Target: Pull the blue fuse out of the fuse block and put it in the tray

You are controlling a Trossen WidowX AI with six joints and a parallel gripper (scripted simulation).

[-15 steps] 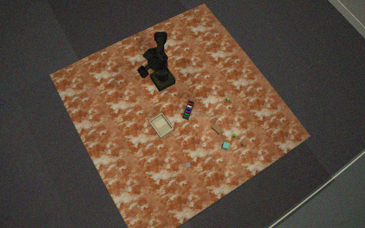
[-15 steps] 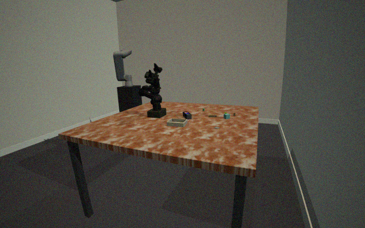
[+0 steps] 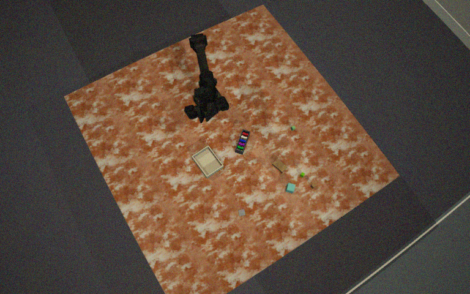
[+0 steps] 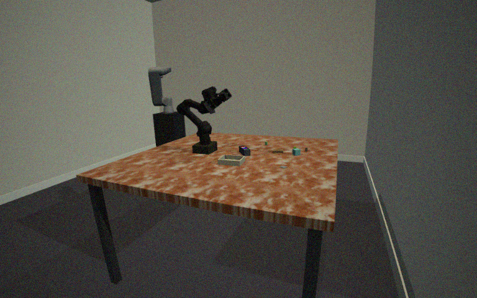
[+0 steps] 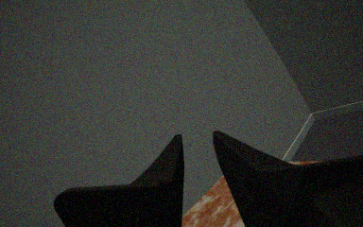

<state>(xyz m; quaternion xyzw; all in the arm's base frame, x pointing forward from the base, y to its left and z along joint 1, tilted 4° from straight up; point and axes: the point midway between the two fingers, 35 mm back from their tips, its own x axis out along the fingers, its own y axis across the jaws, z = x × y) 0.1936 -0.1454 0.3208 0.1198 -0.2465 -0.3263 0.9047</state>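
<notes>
My gripper tip is now 7 cm short of the blue fuse, 19 cm to the right of it and 36 cm above it. From my gripper tip the other things lie so: cream tray: 4 cm ahead, 1 cm to the right, 38 cm below; then grey square: 34 cm ahead, 4 cm to the right, 38 cm below; then brown flat piece: 28 cm ahead, 26 cm to the left, 37 cm below.
</notes>
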